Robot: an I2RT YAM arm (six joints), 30 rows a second.
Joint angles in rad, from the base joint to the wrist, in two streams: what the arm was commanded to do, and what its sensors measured. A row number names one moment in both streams.
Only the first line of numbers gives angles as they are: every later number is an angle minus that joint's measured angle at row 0.
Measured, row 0:
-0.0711, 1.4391, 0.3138, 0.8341, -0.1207, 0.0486
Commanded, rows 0 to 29:
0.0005, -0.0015, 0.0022, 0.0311, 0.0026, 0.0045
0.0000, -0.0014, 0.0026, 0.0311, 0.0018, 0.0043
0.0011, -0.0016, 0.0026, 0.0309, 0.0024, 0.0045
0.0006, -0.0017, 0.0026, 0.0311, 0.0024, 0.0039
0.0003, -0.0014, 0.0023, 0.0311, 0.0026, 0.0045
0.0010, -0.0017, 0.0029, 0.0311, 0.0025, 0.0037
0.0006, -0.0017, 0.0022, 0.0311, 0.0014, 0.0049
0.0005, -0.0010, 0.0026, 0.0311, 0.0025, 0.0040
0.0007, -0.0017, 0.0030, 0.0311, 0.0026, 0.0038
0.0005, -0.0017, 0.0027, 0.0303, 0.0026, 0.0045
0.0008, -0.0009, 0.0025, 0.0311, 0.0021, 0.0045
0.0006, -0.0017, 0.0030, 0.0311, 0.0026, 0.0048
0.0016, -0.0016, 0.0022, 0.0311, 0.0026, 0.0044
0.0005, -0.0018, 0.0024, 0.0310, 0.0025, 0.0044
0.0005, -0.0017, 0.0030, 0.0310, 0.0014, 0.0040
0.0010, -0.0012, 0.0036, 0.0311, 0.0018, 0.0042
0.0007, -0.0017, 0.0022, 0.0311, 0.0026, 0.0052
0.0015, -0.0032, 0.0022, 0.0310, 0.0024, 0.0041
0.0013, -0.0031, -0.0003, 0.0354, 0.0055, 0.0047
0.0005, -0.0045, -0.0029, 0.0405, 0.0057, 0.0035
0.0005, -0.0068, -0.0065, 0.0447, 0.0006, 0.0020
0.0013, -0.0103, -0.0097, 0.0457, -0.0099, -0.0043
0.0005, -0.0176, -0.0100, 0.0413, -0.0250, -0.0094
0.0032, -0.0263, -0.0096, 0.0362, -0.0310, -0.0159
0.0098, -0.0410, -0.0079, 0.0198, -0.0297, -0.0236
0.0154, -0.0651, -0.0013, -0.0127, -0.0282, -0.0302
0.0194, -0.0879, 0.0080, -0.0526, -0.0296, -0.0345
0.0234, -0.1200, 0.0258, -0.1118, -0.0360, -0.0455
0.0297, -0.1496, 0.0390, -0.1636, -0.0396, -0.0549
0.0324, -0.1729, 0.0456, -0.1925, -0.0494, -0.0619
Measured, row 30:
0.0251, -0.1304, 0.0255, -0.0927, -0.0229, -0.0278
